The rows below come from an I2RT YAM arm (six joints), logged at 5 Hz.
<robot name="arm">
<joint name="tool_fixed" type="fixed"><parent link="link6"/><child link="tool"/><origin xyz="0 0 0" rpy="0 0 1.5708"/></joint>
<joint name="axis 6" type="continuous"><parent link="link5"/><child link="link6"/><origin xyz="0.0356 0 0.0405" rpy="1.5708 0 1.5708"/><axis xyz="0 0 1"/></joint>
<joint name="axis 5" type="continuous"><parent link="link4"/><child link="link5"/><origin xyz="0.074 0.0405 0.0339" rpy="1.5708 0 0"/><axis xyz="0 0 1"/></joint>
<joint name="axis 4" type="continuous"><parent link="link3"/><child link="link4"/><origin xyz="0.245 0.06 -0.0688" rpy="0 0 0"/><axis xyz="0 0 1"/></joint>
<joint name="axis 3" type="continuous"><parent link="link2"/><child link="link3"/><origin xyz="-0.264 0 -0.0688" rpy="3.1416 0 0"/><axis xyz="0 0 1"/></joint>
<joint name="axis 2" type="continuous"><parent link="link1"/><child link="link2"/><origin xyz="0.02 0.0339 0.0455" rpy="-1.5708 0 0"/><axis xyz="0 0 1"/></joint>
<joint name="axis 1" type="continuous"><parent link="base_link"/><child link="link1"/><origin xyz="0 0 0.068" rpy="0 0 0"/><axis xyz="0 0 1"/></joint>
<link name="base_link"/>
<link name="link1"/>
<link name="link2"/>
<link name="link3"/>
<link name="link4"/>
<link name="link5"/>
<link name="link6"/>
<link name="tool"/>
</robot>
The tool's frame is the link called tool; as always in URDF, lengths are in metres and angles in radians. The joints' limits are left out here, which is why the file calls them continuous.
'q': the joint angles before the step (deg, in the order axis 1, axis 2, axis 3, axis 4, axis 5, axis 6). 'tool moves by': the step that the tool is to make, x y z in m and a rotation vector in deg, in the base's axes. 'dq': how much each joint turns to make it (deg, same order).
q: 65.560 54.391 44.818 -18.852 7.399 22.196
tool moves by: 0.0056 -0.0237 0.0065 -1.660 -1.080 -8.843
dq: -3.368 -3.998 0.456 -5.679 5.612 1.190
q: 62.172 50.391 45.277 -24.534 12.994 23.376
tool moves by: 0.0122 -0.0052 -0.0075 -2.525 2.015 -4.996
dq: -3.691 1.327 -0.007 -2.121 0.855 1.138
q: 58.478 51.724 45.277 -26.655 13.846 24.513
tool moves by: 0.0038 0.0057 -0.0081 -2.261 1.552 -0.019
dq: -0.097 2.364 -0.001 -0.391 -0.142 0.072
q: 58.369 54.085 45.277 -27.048 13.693 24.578
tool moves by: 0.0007 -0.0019 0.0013 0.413 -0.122 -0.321
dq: -0.483 -0.402 0.001 0.012 -0.198 -0.001
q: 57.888 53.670 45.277 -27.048 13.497 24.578
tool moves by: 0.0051 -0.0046 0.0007 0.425 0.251 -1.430
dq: -2.046 -0.267 -0.003 -0.046 -0.759 0.005
